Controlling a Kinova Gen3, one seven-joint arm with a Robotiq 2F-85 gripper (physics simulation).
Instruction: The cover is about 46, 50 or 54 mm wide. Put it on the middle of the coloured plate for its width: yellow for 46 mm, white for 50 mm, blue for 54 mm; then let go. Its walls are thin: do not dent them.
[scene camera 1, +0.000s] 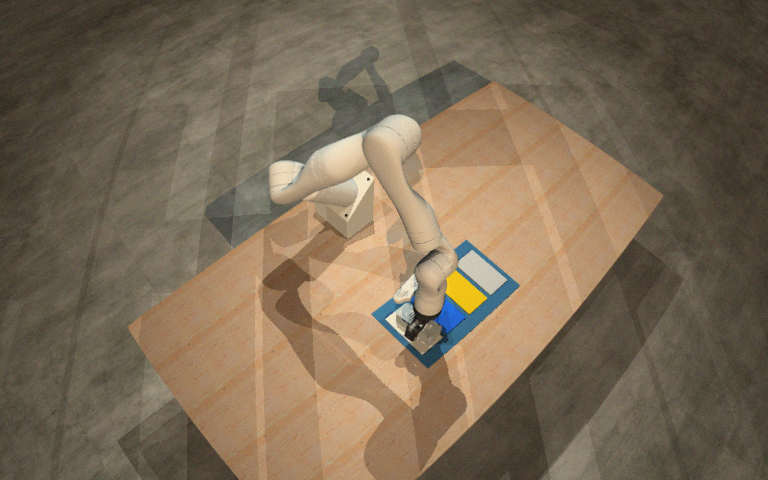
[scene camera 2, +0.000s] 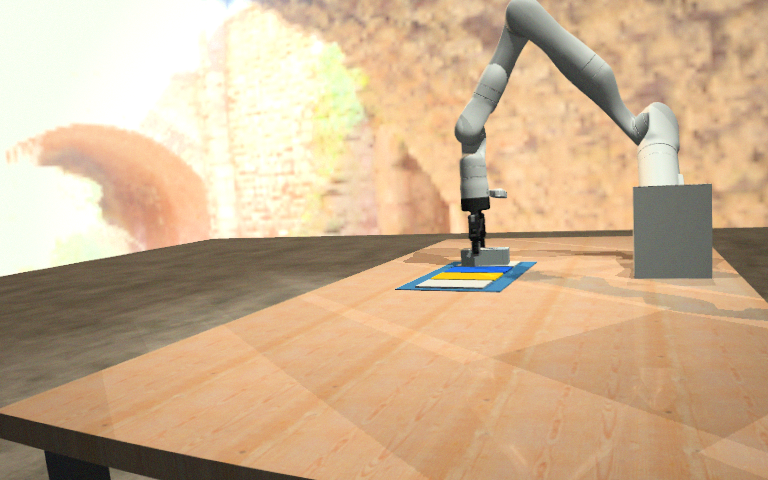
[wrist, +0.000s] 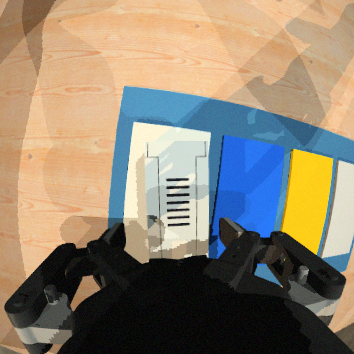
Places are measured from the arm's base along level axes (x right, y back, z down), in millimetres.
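Where they show: gripper, fingertip midpoint: (scene camera 1: 422, 327) (scene camera 2: 479, 254) (wrist: 172, 230); arm's base, link origin: (scene camera 1: 344, 191) (scene camera 2: 662, 213).
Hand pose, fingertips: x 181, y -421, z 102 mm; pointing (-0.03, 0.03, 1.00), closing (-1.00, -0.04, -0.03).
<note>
Each offset is from my fingertips to the top centre of the thing. "spot": to the spot under its first point. Level surfaces: height alone.
The cover {dx -5, dy +17, dz -15 mm} (scene camera 1: 431, 337) (scene camera 2: 495, 257) (wrist: 177, 167) is a light grey box with dark slots on top. It sits upright on the cream plate {spot: dx +24, dy +94, dz +25 mm} (wrist: 140, 131) at one end of the mat. My gripper (scene camera 1: 417, 327) (scene camera 2: 476, 250) (wrist: 172, 230) is open over the cover, with one finger at each long side. In the wrist view gaps show between fingertips and cover; the black gripper body hides the cover's near end. The blue plate {dx -89, dy +6, dz +25 mm} (scene camera 1: 453, 316) (scene camera 2: 481, 269) (wrist: 255, 170), yellow plate {dx -182, dy -11, dz +25 mm} (scene camera 1: 467, 294) (scene camera 2: 467, 276) (wrist: 310, 180) and white plate (scene camera 1: 483, 271) (scene camera 2: 453, 284) (wrist: 342, 210) bear nothing.
The blue mat {dz +29 mm} (scene camera 1: 511, 285) (scene camera 2: 512, 280) (wrist: 150, 102) carries all the plates in a row and lies on the wooden table {dz +31 mm} (scene camera 1: 566, 198) (scene camera 2: 339, 362) (wrist: 75, 125). The robot's base block (scene camera 1: 356, 212) (scene camera 2: 672, 232) stands on the table, apart from the mat.
</note>
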